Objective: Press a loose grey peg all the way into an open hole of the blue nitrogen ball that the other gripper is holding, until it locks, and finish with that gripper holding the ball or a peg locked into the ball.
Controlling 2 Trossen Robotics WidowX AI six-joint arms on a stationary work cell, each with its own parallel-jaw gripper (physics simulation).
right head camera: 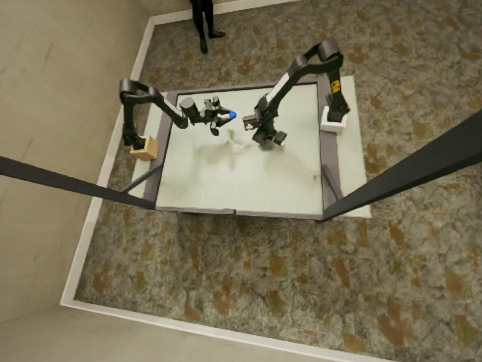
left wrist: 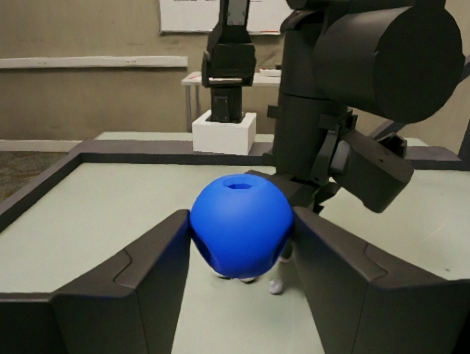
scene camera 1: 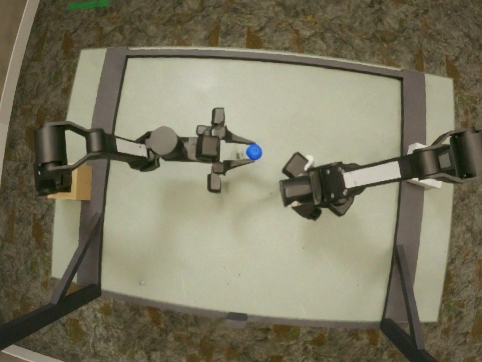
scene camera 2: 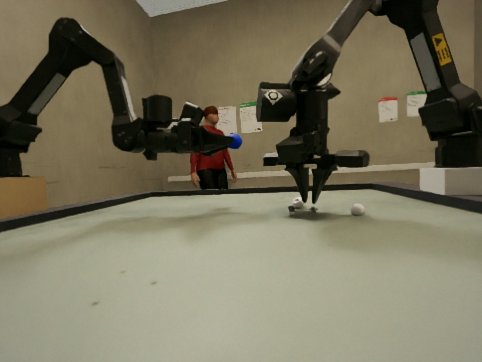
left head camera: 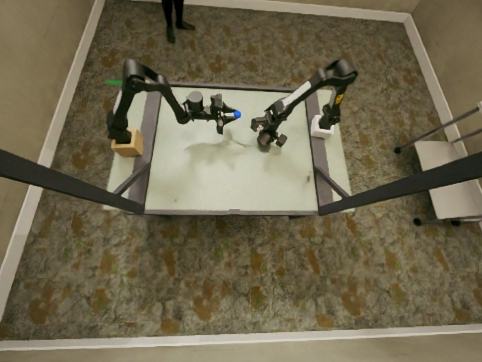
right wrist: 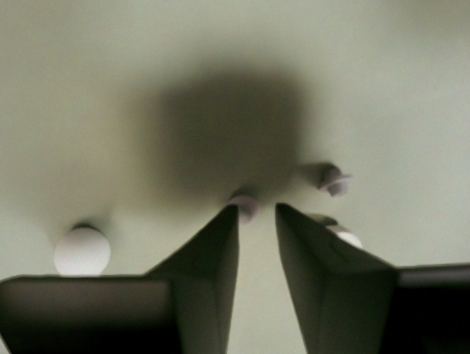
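Seen in the pictures: left gripper, between the fingertips: point(right head camera: 233, 115) point(left wrist: 240, 219) point(scene camera 1: 255, 152) point(scene camera 2: 235, 141) point(left head camera: 238, 114); right gripper, between the fingertips: point(right head camera: 267, 138) point(left wrist: 288, 252) point(scene camera 2: 309, 203) point(right wrist: 256, 214); left arm's base, origin of its link: point(right head camera: 140, 144) point(scene camera 1: 62, 180) point(left head camera: 123, 137); right arm's base, origin of its link: point(right head camera: 334, 116) point(left wrist: 226, 118) point(scene camera 2: 460, 167) point(left head camera: 324, 124).
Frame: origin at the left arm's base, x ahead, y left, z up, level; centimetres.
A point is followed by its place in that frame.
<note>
The blue nitrogen ball point(left head camera: 237, 114) @[x 52.6, y 6.7, z 6.8 cm] point(right head camera: 232, 115) @[x 52.9, y 6.6, z 6.7 cm] point(scene camera 1: 254, 151) @[x 52.8, y 7.8, z 6.4 cm] point(scene camera 2: 235, 141) @[x 53.2, y 6.1, z 5.1 cm] point(left wrist: 241, 230) @[x 51.1, y 7.8, z 6.3 cm] is held high above the table between the fingertips of my left gripper point(left wrist: 240, 219) @[x 53.0, y 7.7, z 5.4 cm]. One hole faces up, and parts of other holes show low on its sides. My right gripper point(scene camera 2: 310, 201) @[x 67.8, y 1.8, z -8.6 cm] point(right wrist: 256, 214) @[x 67.8, y 1.8, z -8.6 cm] points down, narrowly open and empty, its tips close above the table. A loose grey peg point(scene camera 2: 313, 209) @[x 68.5, y 1.3, z -9.8 cm] point(left wrist: 276, 286) point(right wrist: 248, 209) @[x 68.2, y 1.9, z -9.5 cm] stands just beneath the tips, partly hidden by one finger in the right wrist view. A second grey peg point(scene camera 2: 292, 209) @[x 64.7, y 2.9, z -10.0 cm] point(right wrist: 335, 182) @[x 64.6, y 3.1, z -9.3 cm] lies tilted to the side.
A white ball point(scene camera 2: 357, 209) @[x 75.1, y -2.1, z -9.3 cm] point(right wrist: 82, 251) @[x 74.8, y -1.4, z -8.8 cm] lies on one side of the right gripper. Another white piece point(scene camera 2: 298, 202) @[x 66.3, y 5.0, z -9.0 cm] point(right wrist: 346, 235) @[x 65.5, y 5.5, z -9.0 cm] lies on the other side, partly behind a finger in the right wrist view. A dark raised frame point(scene camera 1: 265, 56) @[x 54.6, y 37.8, z -8.5 cm] point(scene camera 2: 340, 187) @[x 85.6, y 35.0, z -9.5 cm] edges the table.
</note>
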